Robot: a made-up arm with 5 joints. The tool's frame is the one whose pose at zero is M.
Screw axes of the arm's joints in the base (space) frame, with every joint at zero. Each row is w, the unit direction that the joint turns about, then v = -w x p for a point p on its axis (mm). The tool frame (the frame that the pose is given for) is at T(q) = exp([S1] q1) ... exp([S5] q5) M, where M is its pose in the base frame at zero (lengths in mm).
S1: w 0 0 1 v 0.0 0.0 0.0
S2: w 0 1 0 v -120.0 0.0 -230.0
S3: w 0 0 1 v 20.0 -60.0 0.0
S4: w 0 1 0 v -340.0 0.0 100.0
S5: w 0 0 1 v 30.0 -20.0 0.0
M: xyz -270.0 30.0 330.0 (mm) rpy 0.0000 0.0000 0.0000 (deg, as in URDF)
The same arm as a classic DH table. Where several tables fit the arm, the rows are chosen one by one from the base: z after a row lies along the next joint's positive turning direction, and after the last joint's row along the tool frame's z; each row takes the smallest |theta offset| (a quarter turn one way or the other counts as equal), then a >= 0, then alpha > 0; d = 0 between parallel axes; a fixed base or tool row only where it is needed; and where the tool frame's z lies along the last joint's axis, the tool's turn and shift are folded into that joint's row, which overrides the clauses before.
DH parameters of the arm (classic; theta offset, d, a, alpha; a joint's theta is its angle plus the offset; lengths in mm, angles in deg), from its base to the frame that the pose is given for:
joint 1: 0 120 -230 -90
joint 2: 0 20 290 90
joint 3: 0 220 40 -90
joint 4: 0 10 -80 90
joint 5: 0 0 -290 0
tool (fixed): 0 -10 0 0

